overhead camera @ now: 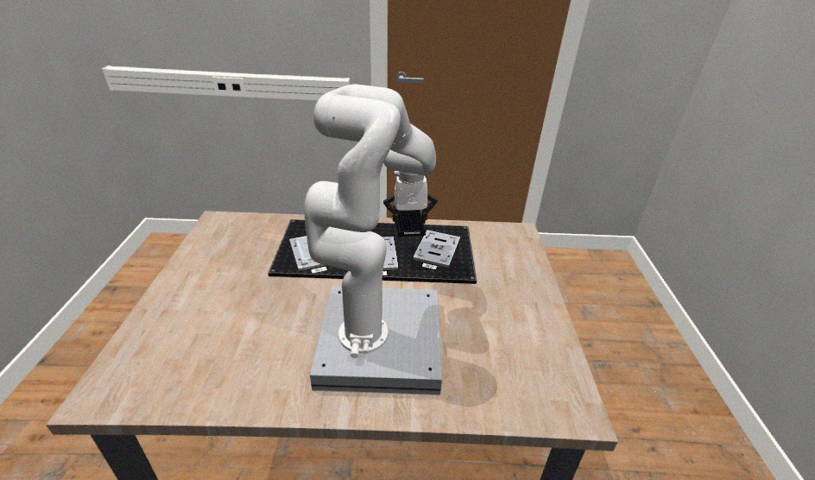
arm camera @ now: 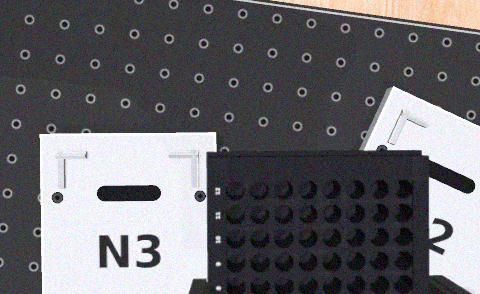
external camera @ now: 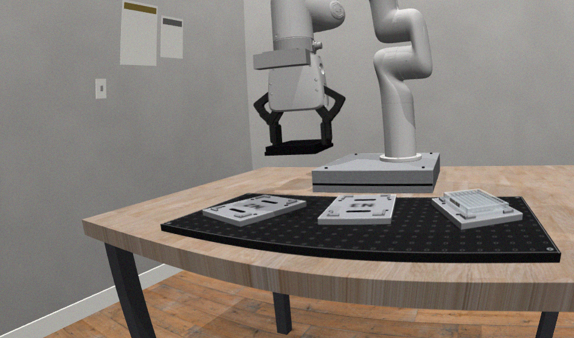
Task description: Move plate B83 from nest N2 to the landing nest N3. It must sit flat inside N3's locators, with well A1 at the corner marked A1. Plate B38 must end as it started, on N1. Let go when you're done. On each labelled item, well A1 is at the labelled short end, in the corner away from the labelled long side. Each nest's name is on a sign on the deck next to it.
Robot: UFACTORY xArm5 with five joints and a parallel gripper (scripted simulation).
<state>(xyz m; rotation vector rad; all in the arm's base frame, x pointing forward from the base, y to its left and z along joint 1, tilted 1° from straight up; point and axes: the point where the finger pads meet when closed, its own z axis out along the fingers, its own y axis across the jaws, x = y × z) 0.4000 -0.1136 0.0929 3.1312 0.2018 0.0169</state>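
Now: the nest N3 20 mm behind my hand, 100 mm to the left of it and 130 mm below it. Round my hand: black well plate: 10 mm below; nest N2: 20 mm ahead, 100 mm to the right, 130 mm below; clear well plate: 20 mm behind, 320 mm to the left, 110 mm below.
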